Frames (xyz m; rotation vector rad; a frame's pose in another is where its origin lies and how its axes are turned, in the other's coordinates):
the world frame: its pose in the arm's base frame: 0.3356 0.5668 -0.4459 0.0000 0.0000 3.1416
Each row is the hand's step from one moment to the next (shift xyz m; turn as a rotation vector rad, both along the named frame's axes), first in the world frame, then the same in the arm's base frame.
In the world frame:
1: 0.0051 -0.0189 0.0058 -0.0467 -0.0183 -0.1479
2: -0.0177 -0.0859 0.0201 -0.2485 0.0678 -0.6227
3: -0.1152 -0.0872 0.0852 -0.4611 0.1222 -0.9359
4: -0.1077 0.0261 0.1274 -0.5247 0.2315 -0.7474
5: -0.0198 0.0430 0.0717 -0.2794 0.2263 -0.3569
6: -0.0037 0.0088 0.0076 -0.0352 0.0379 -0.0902
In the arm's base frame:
1: -0.0051 0.0189 0.0058 0.0467 0.0183 -0.1479
2: 0.0177 0.0859 0.0201 0.2485 -0.0678 -0.6227
3: 0.1152 0.0872 0.0852 0.4611 -0.1222 -0.9359
4: 0.1077 -0.0261 0.1274 0.5247 -0.2315 -0.7474
5: 0.0198 -0.0430 0.0717 0.2794 -0.2263 -0.3569
6: 0.0037 -0.0088 0.0076 0.0352 -0.0379 -0.0902

